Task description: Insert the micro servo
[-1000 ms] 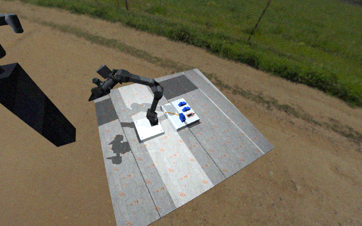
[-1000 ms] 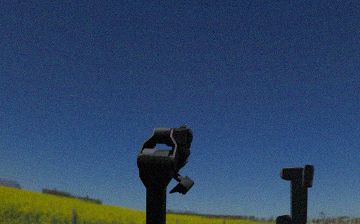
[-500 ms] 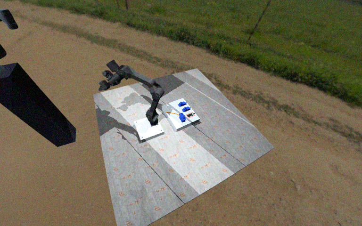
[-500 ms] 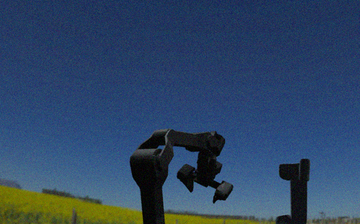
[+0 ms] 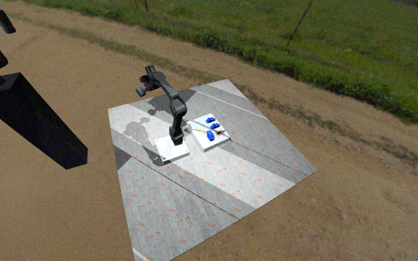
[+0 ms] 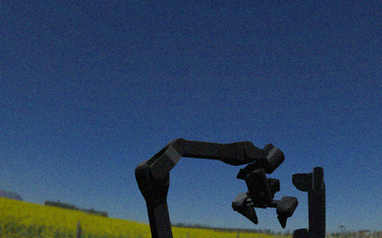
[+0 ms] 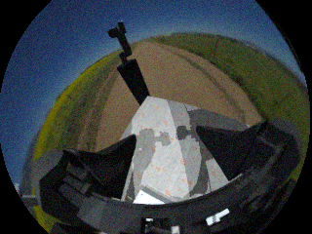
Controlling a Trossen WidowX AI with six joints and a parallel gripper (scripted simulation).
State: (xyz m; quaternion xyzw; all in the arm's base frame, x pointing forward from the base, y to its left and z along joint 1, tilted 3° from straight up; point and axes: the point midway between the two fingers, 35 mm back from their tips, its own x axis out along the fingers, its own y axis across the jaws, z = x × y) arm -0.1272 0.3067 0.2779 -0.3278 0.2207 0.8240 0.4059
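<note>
My gripper tip is now 35 cm short of the white deck, 30 cm to the left of it and 28 cm above it.
</note>
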